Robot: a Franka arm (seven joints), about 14 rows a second.
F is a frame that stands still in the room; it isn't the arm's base.
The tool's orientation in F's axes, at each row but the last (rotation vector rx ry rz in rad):
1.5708 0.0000 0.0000
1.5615 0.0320 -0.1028
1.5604 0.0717 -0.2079
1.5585 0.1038 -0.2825
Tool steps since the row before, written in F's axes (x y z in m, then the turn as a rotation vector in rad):
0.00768 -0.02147 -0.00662 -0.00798 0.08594 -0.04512
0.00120 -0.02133 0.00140 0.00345 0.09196 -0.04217
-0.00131 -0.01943 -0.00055 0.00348 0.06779 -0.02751
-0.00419 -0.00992 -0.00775 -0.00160 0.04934 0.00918
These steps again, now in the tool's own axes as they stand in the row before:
0.00768 -0.00662 0.02147 -0.00798 -0.04512 -0.08594
0.00204 0.00137 0.02127 0.00287 -0.04116 -0.09243
0.00050 -0.00072 0.01946 0.00240 -0.02666 -0.06818
-0.00104 -0.00842 0.01020 -0.00933 0.00791 -0.04870

